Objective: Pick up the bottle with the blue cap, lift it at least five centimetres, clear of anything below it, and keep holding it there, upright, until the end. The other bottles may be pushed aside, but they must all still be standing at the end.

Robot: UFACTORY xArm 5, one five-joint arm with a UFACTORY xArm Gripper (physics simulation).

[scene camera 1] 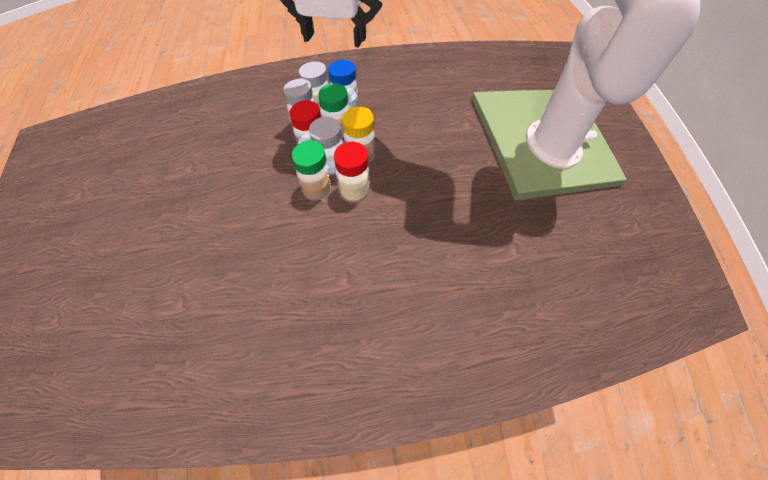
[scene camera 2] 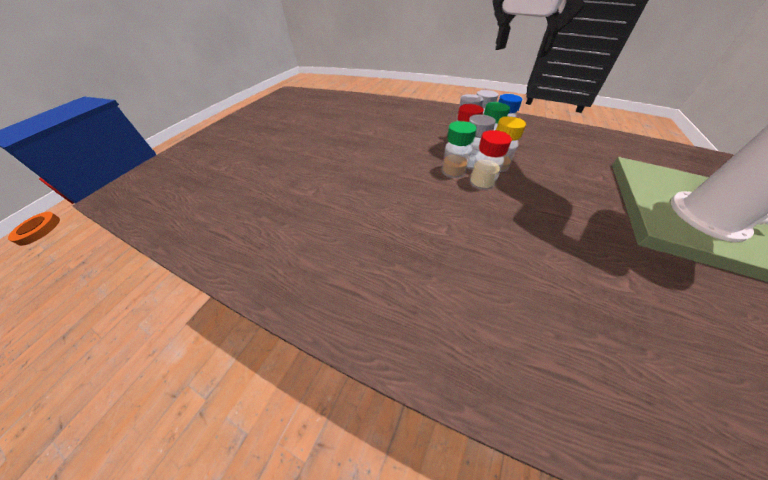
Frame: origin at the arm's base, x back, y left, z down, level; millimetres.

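Seen in the pictures: gripper, fingertip midpoint: [scene camera 1: 333, 40] [scene camera 2: 520, 52]; arm's base, link origin: [scene camera 1: 554, 144] [scene camera 2: 707, 216].
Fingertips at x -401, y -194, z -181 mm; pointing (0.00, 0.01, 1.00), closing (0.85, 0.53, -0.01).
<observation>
Offsets run from my fingertips to a thing's top centre.
The bottle with the blue cap @[dy -45, dx +17, dz +102 mm] [scene camera 1: 342, 72] [scene camera 2: 510, 103] stands upright at the back right corner of a tight group of bottles; its body is mostly hidden. A grey-capped bottle @[dy -60, dx -40, dz +102 mm] [scene camera 1: 312, 73] [scene camera 2: 487, 97] stands close on its left, and a dark green-capped bottle @[dy +25, dx -16, dz +102 mm] [scene camera 1: 333, 97] [scene camera 2: 496, 112] stands close in front. A yellow-capped bottle @[dy +102, dx +12, dz +102 mm] [scene camera 1: 357, 122] [scene camera 2: 511, 128] stands farther forward on the right. My gripper [scene camera 1: 333, 41] [scene camera 2: 522, 49] is open and empty, its fingers pointing down, high above the back of the group. Its upper part is cut off by both views' top edges.
Other standing bottles include a bright red-capped one @[dy +180, dx -20, dz +102 mm] [scene camera 1: 351, 159] [scene camera 2: 495, 143] and a bright green-capped one @[dy +155, dx -85, dz +102 mm] [scene camera 1: 309, 157] [scene camera 2: 461, 133] at the front. The arm's green base plate [scene camera 1: 498, 133] [scene camera 2: 631, 198] lies to the right. The table's back edge runs close behind the group.
</observation>
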